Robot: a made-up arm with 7 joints.
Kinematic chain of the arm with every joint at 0, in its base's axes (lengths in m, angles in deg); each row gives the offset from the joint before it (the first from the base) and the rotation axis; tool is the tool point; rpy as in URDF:
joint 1: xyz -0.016 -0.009 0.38 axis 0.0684 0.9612 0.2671
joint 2: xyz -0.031 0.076 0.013 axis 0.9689 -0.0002 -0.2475
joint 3: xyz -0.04 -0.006 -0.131 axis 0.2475 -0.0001 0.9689
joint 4: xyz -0.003 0.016 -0.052 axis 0.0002 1 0
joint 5: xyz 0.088 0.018 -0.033 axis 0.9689 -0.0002 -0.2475
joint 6: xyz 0.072 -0.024 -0.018 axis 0.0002 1 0
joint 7: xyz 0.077 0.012 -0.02 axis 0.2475 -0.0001 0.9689
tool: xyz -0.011 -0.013 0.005 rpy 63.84 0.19 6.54
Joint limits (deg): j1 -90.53..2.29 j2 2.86..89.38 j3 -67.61..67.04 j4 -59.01..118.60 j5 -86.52..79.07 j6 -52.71..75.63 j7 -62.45..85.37
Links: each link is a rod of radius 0.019 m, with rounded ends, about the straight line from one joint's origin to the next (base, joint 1, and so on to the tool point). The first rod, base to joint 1, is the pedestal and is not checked.
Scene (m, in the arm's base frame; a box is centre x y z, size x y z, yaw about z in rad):
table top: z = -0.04
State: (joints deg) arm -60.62 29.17 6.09 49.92 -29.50 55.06 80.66
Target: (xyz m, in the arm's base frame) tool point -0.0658 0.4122 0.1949
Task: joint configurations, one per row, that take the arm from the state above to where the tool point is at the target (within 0.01 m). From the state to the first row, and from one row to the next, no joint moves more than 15 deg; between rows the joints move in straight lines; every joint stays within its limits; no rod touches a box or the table.
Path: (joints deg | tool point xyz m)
1: -46.38 41.46 3.62 61.75 -27.11 61.92 80.01 | 0.2218 0.2794 0.1211
2: -32.13 53.75 1.14 73.58 -24.71 68.77 79.37 | 0.0738 0.3653 0.1216
3: -17.89 66.03 -1.33 85.41 -22.32 75.63 78.72 | -0.0658 0.4122 0.1949

